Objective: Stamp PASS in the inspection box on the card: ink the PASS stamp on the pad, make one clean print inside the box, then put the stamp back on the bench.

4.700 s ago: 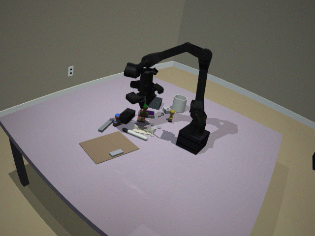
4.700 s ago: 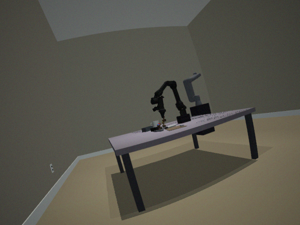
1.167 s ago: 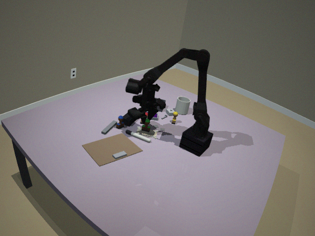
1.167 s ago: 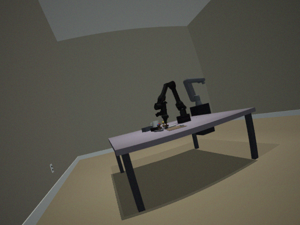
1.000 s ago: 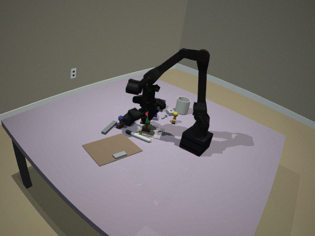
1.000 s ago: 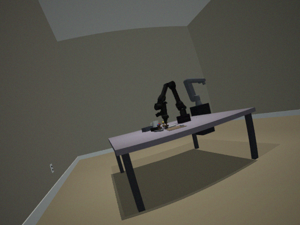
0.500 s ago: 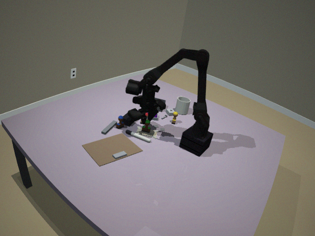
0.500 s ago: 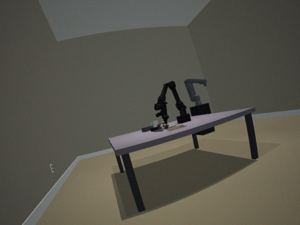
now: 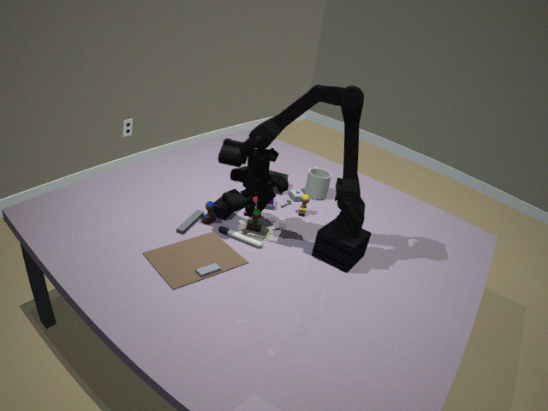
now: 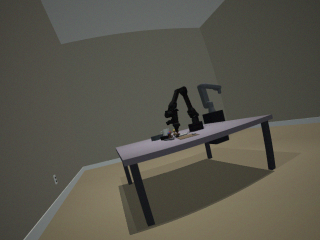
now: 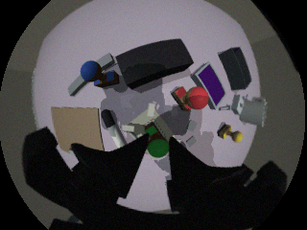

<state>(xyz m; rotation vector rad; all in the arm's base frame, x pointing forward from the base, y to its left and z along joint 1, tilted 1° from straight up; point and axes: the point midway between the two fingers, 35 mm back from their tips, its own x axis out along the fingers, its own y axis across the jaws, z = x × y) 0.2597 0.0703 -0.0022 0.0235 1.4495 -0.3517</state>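
My gripper tip is now 20 mm above the green stamp and 10 mm past it. Round my gripper tip: red-knobbed stamp 50 mm to the right, 50 mm ahead, 20 mm below; then cream card 50 mm below, 20 mm behind, 10 mm to the left; then white marker 80 mm to the left, 30 mm below.
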